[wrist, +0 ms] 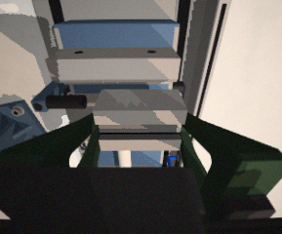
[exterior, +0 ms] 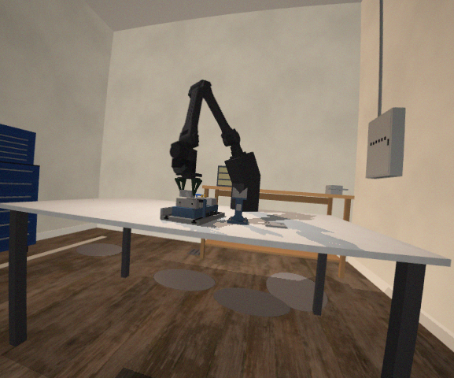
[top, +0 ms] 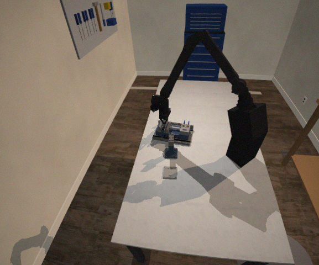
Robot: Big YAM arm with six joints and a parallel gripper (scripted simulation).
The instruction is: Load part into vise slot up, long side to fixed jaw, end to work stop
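Now: the part right at my hand. Round my hand: moving jaw: 2 cm behind, 3 cm to the left, 4 cm below; fixed jaw: 4 cm ahead, 1 cm to the left, 4 cm below; work stop rod: 2 cm ahead, 6 cm to the left, 3 cm below.
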